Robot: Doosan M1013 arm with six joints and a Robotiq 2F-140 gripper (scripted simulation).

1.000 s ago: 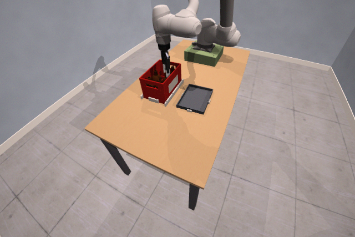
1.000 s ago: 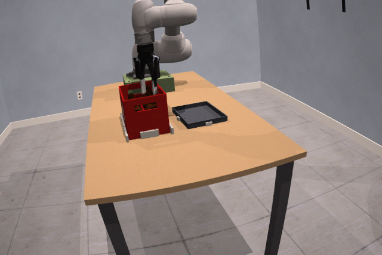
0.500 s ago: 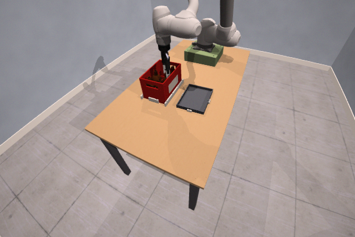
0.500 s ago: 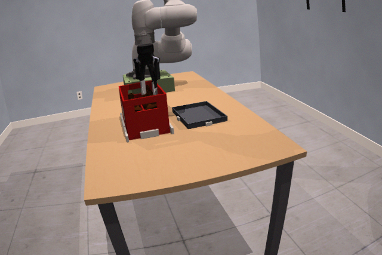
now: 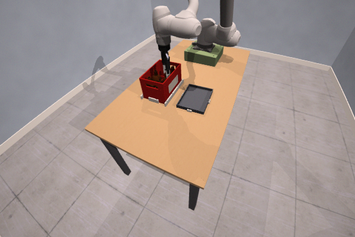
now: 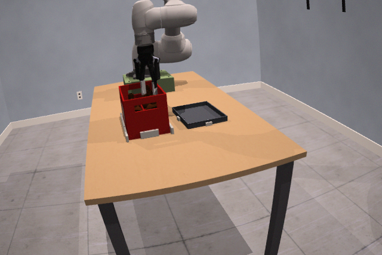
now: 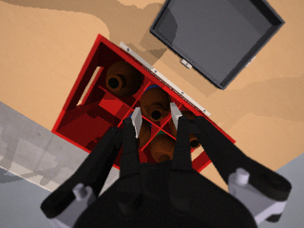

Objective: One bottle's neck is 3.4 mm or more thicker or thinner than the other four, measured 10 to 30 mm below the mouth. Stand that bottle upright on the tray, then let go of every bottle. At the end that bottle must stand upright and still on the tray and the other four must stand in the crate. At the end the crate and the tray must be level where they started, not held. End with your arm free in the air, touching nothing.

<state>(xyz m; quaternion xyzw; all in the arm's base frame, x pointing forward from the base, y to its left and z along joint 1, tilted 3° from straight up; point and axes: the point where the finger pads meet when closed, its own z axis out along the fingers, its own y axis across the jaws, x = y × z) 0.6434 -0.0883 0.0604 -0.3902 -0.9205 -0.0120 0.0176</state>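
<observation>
Now: the red crate 90 mm below my hand and 40 mm to the right of it. The rest, counted from my hand: dark grey tray: 220 mm to the left, 160 mm below, 10 mm ahead; then glass bottle: 90 mm to the right, 90 mm below, 90 mm ahead.
</observation>
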